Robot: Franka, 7 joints.
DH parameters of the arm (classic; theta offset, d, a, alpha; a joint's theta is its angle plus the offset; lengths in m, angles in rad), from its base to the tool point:
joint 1: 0 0.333 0 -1.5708
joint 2: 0 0 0 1.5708
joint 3: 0 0.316 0.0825 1.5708
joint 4: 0 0 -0.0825 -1.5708
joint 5: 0 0.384 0 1.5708
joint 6: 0 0 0.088 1.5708
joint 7: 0 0.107 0 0
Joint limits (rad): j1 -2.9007..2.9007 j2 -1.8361..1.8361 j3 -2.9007..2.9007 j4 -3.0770..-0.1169 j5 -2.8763..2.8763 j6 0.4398..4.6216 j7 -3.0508..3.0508
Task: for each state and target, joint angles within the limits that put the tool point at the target. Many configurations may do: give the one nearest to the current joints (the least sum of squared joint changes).
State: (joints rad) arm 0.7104 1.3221 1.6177 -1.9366 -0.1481 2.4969 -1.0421
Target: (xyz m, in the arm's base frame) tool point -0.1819 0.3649 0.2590
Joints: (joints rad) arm 0.2837 1.2413 1.4688 -2.5648 -0.1518 2.1883 -1.0421
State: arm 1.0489 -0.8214 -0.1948 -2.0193 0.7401 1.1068 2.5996
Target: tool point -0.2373 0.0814 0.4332
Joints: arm 1.7216 -0.8796 0.5954 -2.6490 0.7997 0.8548 2.5996
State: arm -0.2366 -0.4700 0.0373 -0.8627 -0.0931 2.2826 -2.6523
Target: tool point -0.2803 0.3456 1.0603
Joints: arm -0.6286 -0.8784 0.3814 -0.6011 -0.0960 2.4743 -2.6523
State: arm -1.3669 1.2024 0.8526 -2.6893 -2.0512 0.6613 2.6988
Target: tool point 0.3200 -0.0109 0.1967
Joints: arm -1.2037 1.0740 1.3529 -2.8249 -2.0991 0.5100 2.6988
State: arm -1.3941 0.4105 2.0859 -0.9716 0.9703 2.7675 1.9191
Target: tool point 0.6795 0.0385 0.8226
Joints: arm -0.5845 0.8955 1.7423 -0.8625 0.9318 2.7160 1.9191
